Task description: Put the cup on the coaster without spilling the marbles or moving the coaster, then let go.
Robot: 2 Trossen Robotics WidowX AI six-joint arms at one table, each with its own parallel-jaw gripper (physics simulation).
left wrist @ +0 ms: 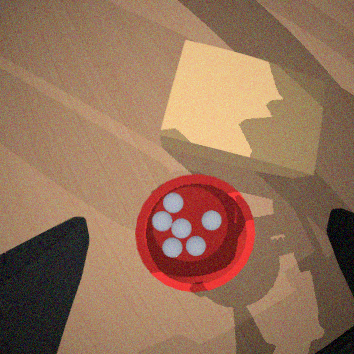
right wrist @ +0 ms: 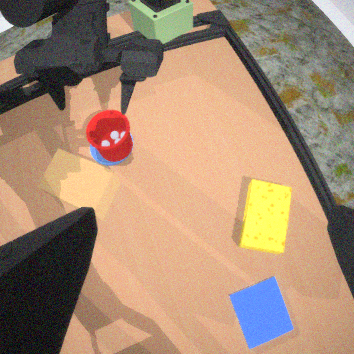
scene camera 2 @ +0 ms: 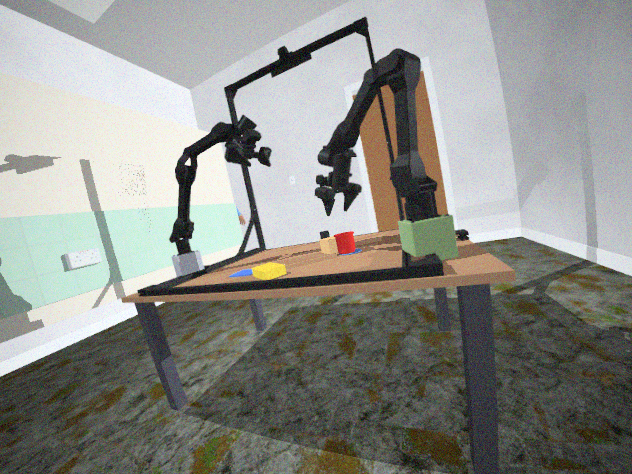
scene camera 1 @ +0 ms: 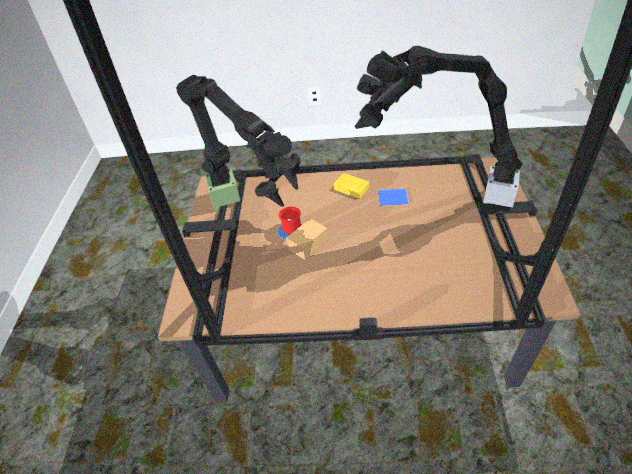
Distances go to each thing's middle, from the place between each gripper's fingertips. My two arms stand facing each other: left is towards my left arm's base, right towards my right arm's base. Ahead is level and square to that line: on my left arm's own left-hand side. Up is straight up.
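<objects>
Counting from my left hand, I find the red cup [left wrist: 228, 247] 11 cm below and 1 cm to the left. The tan block [scene camera 1: 304, 241] is 12 cm below that same left hand, 5 cm to the right of it and 7 cm behind it, while the flat blue square [right wrist: 260, 309] is 15 cm below my left hand, 17 cm ahead of it and 33 cm to the right of it. Of the things named here, going by their middles, the flat blue square is the farthest from my left hand.
From my right hand, the tan block is 35 cm below, 15 cm behind and 17 cm to the left, and the red cup is 34 cm below, 8 cm behind and 24 cm to the left. The flat blue square is 37 cm below my right hand, and it is also 9 cm ahead of that hand and 11 cm to the right of it. By its middle, the red cup is nearer to my left hand than to my right hand.
</objects>
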